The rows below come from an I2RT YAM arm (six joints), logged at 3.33 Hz.
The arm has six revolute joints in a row. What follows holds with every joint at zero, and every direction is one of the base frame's.
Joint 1 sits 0.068 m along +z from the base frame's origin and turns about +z.
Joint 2 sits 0.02 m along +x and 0.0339 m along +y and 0.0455 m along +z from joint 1 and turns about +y.
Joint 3 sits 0.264 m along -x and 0.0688 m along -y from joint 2 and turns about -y.
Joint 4 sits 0.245 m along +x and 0.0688 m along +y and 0.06 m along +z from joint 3 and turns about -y.
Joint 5 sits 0.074 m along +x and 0.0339 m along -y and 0.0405 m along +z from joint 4 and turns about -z.
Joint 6 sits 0.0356 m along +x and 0.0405 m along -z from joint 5 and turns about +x.
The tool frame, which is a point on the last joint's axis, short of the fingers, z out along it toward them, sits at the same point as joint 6; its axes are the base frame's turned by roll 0, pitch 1.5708 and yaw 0 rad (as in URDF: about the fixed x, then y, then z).
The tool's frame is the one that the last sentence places.
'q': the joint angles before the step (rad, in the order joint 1, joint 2, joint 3, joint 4, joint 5, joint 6). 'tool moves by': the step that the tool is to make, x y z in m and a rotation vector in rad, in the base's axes. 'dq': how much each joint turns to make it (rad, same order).
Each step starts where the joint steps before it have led.
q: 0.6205, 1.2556, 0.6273, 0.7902, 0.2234, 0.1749
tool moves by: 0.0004, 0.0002, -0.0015, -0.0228, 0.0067, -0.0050
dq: 0.0001, 0.0007, 0.0010, -0.0156, 0.0028, -0.0157
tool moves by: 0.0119, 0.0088, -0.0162, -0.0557, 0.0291, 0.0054
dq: -0.0003, 0.0854, 0.0119, 0.0236, -0.0091, -0.0282
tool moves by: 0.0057, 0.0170, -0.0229, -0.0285, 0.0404, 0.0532
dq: 0.0317, 0.1017, 0.0005, 0.0512, -0.0214, 0.0027
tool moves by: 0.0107, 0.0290, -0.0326, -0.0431, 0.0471, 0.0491
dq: 0.0495, 0.1753, 0.0398, 0.0726, 0.0003, -0.0042
